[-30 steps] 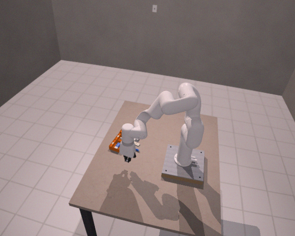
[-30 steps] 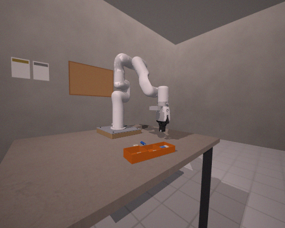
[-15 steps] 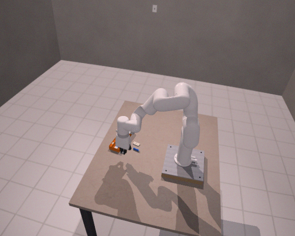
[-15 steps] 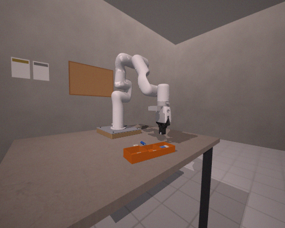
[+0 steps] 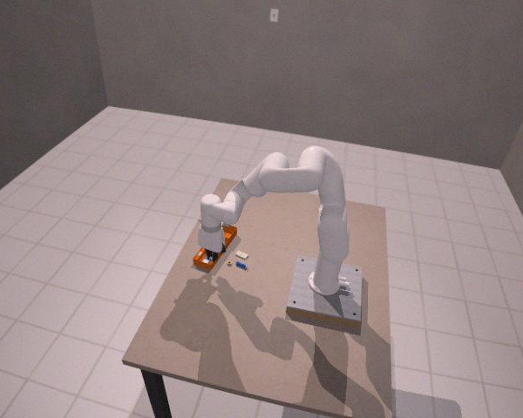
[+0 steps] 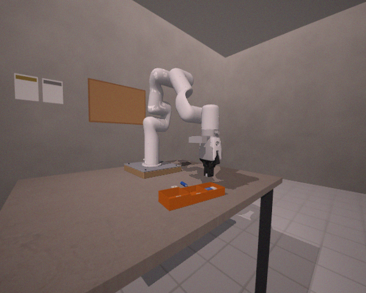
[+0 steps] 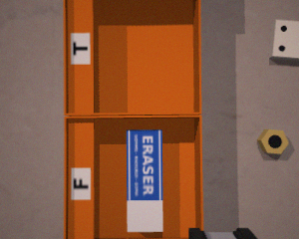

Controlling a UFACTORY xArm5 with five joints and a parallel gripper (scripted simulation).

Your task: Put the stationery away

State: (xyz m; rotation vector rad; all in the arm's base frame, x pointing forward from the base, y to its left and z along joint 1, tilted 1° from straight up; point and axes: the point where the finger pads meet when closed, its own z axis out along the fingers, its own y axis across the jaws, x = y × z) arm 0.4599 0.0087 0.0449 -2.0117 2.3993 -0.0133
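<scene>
Now: hand 30 mm short of the blue eraser, 30 mm to the left of it and 70 mm above it. Also, from my hand: grey item 10 mm below; brass hex nut 60 mm behind, 50 mm to the right, 80 mm below; bin 20 mm ahead, 120 mm to the right, 60 mm below.
</scene>
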